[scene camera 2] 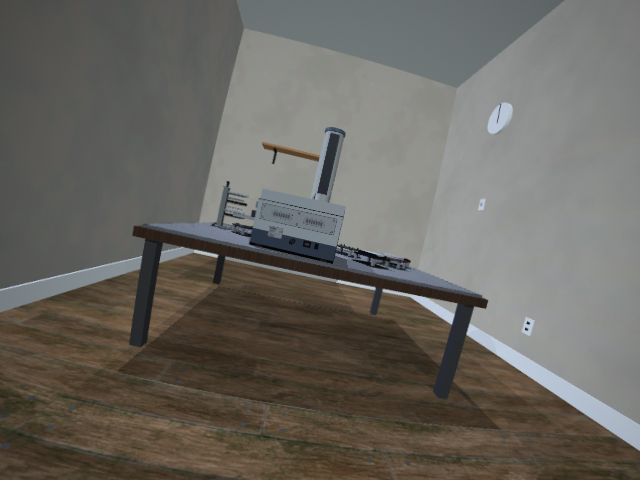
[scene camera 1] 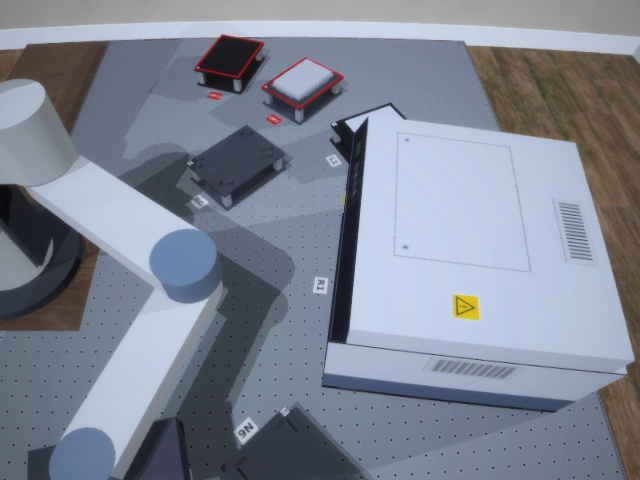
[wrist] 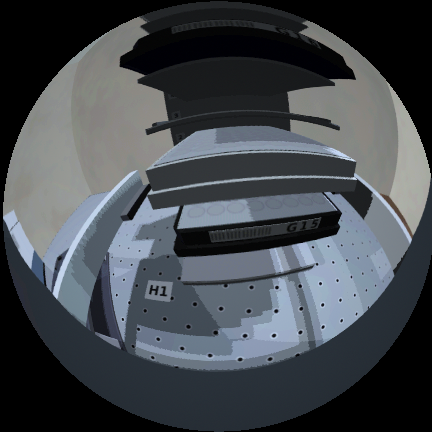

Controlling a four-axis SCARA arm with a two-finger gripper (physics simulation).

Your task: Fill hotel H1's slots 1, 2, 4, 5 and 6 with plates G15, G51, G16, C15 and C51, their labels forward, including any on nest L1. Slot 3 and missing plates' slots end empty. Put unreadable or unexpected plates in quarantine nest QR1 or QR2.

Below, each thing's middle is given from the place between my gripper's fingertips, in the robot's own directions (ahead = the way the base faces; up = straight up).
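The white plate (scene camera 1: 300,81) is 1000 mm to the left of my hand, and it's 210 mm ahead of the hand and 40 mm below it.
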